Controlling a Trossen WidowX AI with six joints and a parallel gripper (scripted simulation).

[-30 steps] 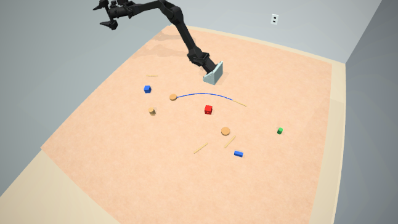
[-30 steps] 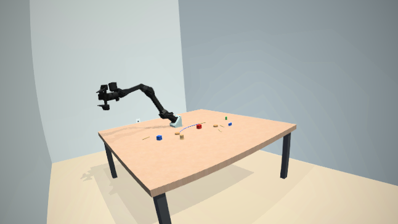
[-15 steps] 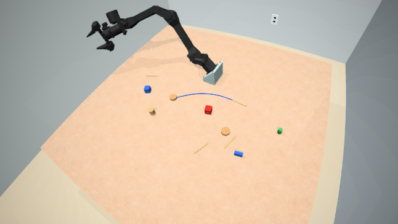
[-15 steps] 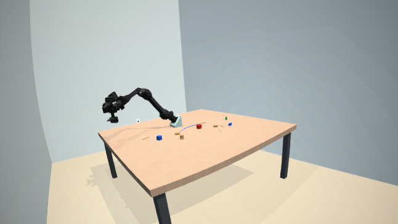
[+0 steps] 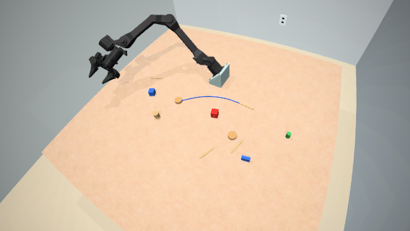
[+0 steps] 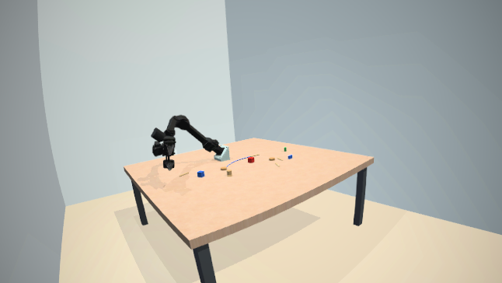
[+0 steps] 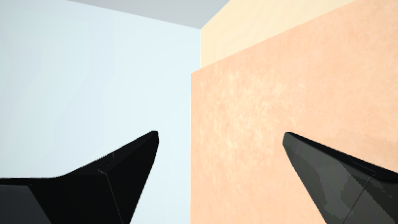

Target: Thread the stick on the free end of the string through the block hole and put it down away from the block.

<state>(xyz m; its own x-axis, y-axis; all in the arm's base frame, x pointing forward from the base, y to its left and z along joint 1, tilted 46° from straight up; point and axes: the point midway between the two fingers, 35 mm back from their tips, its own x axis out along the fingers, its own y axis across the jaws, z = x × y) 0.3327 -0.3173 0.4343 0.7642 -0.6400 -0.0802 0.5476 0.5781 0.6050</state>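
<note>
The red block lies 62 cm to the left of my gripper tip, 14 cm below it and 11 cm behind it. Round my gripper tip: wooden spool: 35 cm to the left, 14 cm below; then blue cube: 24 cm to the left, 14 cm below, 13 cm behind; then thin wooden stick: 73 cm to the left, 21 cm behind, 16 cm below.
</note>
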